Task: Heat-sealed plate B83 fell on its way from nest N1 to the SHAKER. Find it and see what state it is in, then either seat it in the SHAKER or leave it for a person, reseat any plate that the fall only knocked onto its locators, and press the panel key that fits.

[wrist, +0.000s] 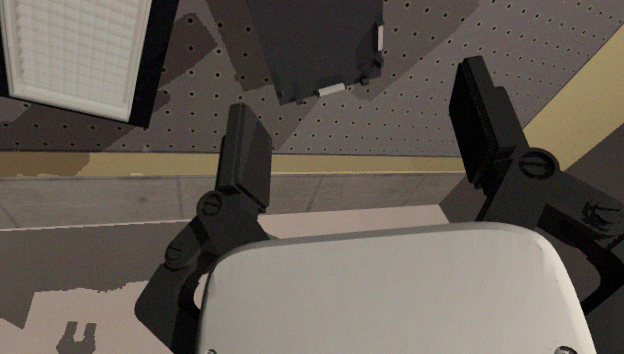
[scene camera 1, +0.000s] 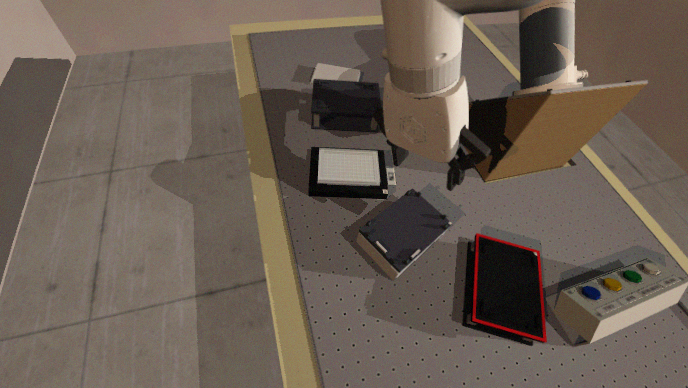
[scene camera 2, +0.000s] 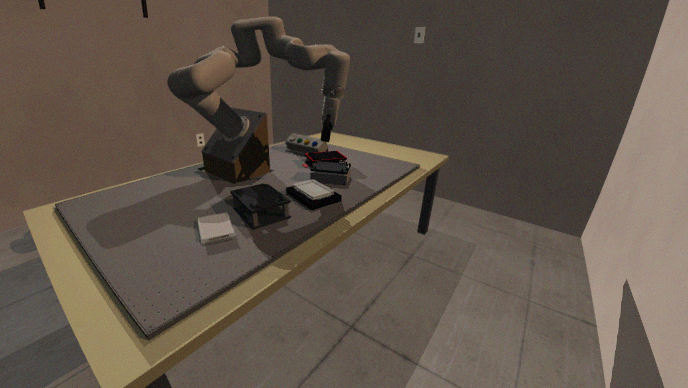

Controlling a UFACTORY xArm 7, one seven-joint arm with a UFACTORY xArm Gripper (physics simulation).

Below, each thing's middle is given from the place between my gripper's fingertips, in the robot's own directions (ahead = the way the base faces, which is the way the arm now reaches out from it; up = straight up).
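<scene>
The black plate with red rim (scene camera 1: 503, 277) is 13 cm behind my hand, 17 cm to the left of it and 15 cm below it. And the dark grey plate nest (scene camera 1: 402, 231), which I can see as well, is 1 cm ahead of my hand, 2 cm to the left of it and 13 cm below it.
</scene>
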